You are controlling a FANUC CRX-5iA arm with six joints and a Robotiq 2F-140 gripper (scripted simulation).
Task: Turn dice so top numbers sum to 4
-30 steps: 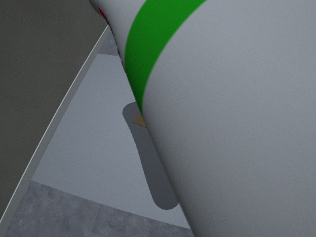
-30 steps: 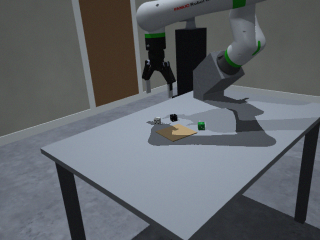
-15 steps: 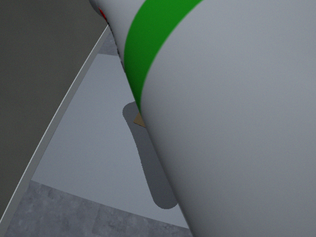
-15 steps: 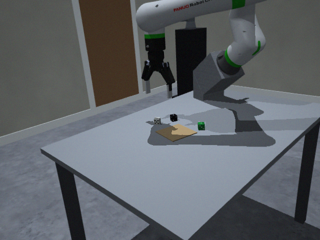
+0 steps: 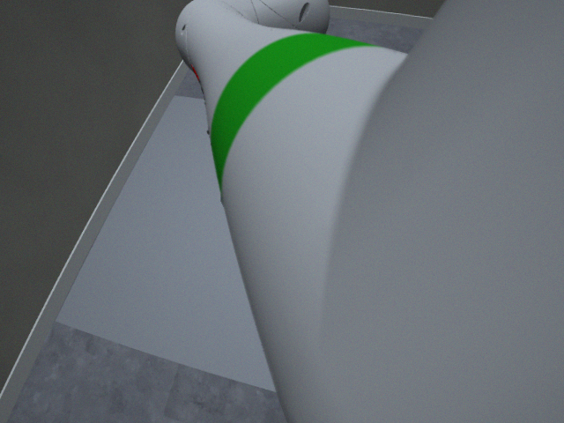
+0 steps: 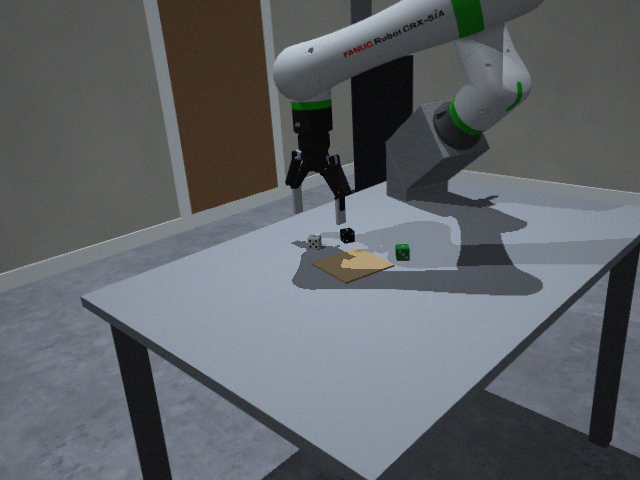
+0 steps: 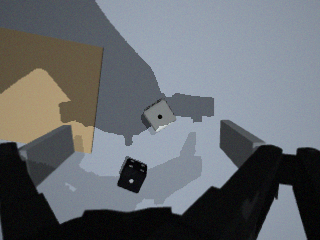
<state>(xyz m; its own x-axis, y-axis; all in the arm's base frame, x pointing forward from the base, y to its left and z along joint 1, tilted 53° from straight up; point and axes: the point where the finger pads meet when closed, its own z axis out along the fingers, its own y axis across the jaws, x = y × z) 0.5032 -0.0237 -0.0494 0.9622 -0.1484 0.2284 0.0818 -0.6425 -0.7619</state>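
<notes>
The black die is 80 mm behind my hand, 20 mm to the left of it and 70 mm below it. From my hand the other things lie so: tan mat: 30 mm ahead, 140 mm to the left, 90 mm below; white die: 10 mm ahead, 10 mm to the right, 70 mm below; green die: 80 mm behind, 200 mm to the left, 70 mm below.
</notes>
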